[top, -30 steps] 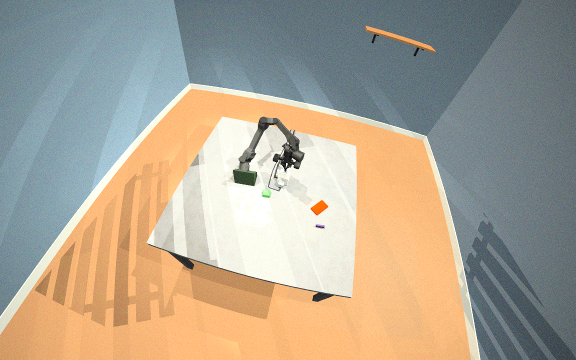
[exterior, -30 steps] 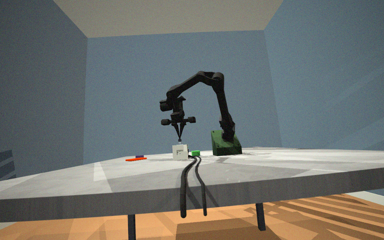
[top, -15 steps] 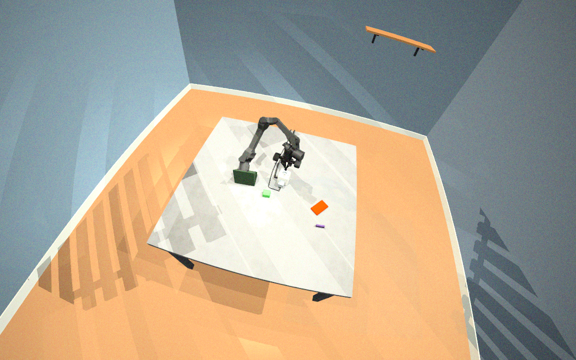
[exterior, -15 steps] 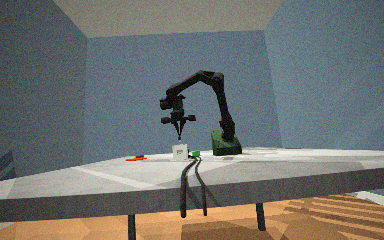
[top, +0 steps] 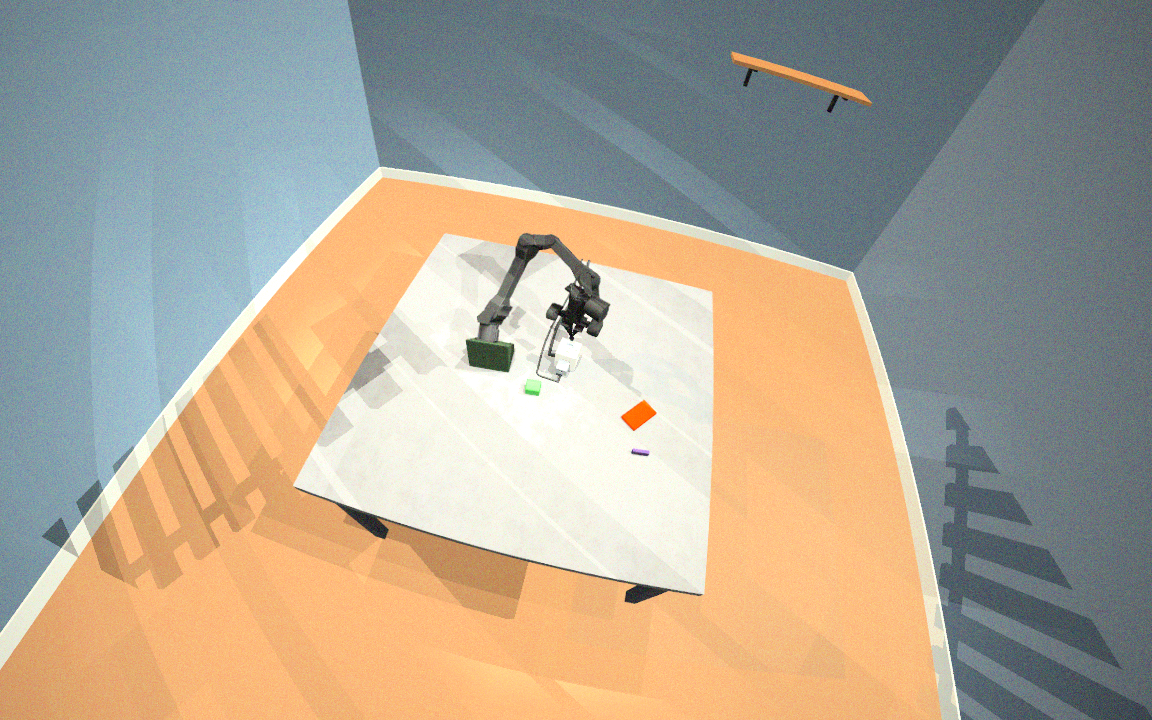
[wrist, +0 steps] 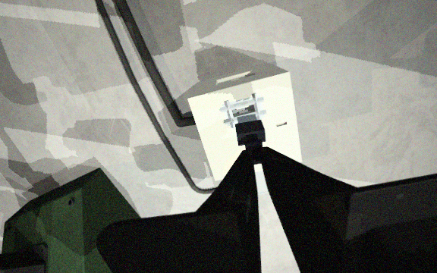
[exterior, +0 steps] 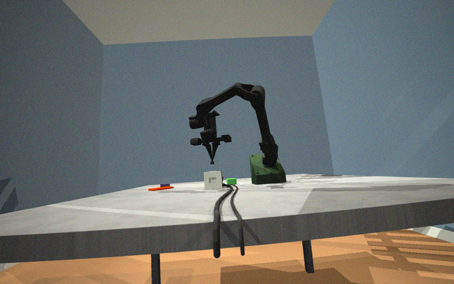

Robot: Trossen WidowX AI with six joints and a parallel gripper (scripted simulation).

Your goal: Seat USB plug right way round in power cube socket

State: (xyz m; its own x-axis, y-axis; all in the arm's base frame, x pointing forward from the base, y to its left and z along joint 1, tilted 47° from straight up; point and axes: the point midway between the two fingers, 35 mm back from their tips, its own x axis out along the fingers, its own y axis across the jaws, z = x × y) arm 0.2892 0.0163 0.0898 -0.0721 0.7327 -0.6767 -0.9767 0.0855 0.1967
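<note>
Right now my gripper tip is 20 mm above the dark USB plug. Also, from my gripper tip: purple piece (320 mm to the right, 310 mm ahead, 120 mm below); then orange flat piece (290 mm ahead, 180 mm to the right, 130 mm below); then green block (170 mm to the right, 120 mm below, 90 mm behind).
</note>
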